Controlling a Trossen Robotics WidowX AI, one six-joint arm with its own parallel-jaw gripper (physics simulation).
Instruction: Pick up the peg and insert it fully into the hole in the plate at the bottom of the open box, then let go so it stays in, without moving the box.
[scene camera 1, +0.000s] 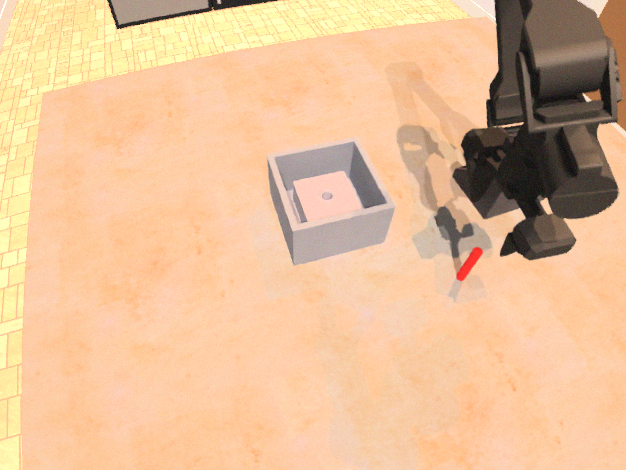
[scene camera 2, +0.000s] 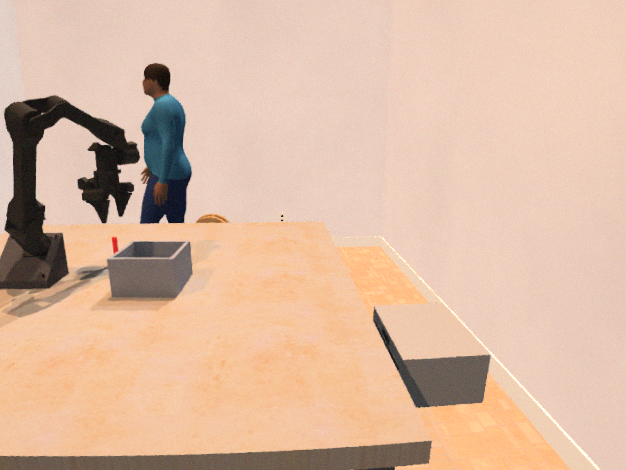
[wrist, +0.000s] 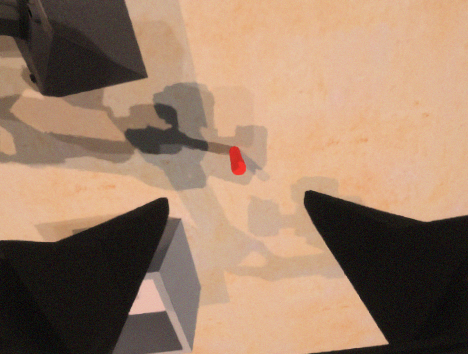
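Seen in the pictures: gripper, fingertip midpoint: (scene camera 1: 488, 227) (scene camera 2: 112, 220) (wrist: 237, 200); arm's base, origin of the base link: (scene camera 2: 38, 246).
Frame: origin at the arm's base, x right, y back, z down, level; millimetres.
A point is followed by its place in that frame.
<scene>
The red peg (scene camera 1: 469, 264) @(x -127, y -166, z 40 mm) (scene camera 2: 114, 244) @(x -117, y -162, z 30 mm) (wrist: 237, 161) @(x -123, y -154, z 11 mm) stands upright on the table, apart from the box. The open grey box (scene camera 1: 341, 235) @(x -20, y -336, z 34 mm) (scene camera 2: 141, 278) @(x 140, y -327, z 42 mm) (wrist: 187, 290) @(x -19, y -346, z 37 mm) stands to its left in scene camera 1. The pinkish plate (scene camera 1: 346, 191) @(x 59, y -297, z 33 mm) (wrist: 149, 299) @(x 38, y -347, z 33 mm) lies at the box's bottom, with an empty round hole (scene camera 1: 327, 195) @(x 67, y -326, z 42 mm) near its middle. My gripper (scene camera 2: 112, 218) @(x -118, y -165, z -44 mm) (wrist: 237, 200) @(x -118, y -165, z -44 mm) is open and empty, pointing down, with its tips above the peg's height. In the wrist view the peg shows between the tips' left-right positions, a little above their line. In scene camera 1 the arm partly hides the fingers.
The arm's dark base (scene camera 2: 37, 268) @(x 51, y -20, z 45 mm) (wrist: 95, 50) @(x -36, y -54, z 4 mm) stands on the table (scene camera 1: 151, 354) @(x -94, y -654, z 91 mm) (scene camera 2: 252, 364) @(x 439, y -610, z 91 mm), near the peg. Arm shadows fall around the peg. A grey cabinet (scene camera 2: 447, 379) stands beyond the table edge, and a person in a blue top (scene camera 2: 164, 136) stands behind the table.
</scene>
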